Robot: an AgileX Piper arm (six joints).
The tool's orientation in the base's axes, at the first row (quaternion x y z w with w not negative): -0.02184, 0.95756, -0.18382, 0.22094
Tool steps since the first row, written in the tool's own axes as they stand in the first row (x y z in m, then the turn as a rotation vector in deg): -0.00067, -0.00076, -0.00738, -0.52, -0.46, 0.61; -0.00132, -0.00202, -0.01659, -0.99, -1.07, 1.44; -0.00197, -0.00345, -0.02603, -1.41, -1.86, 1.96; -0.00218, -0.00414, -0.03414, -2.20, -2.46, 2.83; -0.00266, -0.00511, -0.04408, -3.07, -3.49, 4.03; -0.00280, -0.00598, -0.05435, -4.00, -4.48, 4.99; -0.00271, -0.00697, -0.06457, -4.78, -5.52, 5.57; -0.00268, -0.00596, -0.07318, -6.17, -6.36, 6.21
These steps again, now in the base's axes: -0.00261, 0.00190, 0.00671, 0.71, -0.57, -0.13; -0.00604, 0.00396, 0.01513, 1.47, -1.37, -0.40; -0.00958, 0.00594, 0.02380, 2.04, -2.23, -0.38; -0.01292, 0.00810, 0.03090, 3.11, -2.99, -0.56; -0.01681, 0.01066, 0.03975, 4.37, -4.25, -0.83; -0.02114, 0.01338, 0.04870, 5.58, -5.39, -0.88; -0.02567, 0.01595, 0.05755, 6.49, -6.46, -0.67; -0.02937, 0.01983, 0.06436, 7.99, -7.29, -0.32
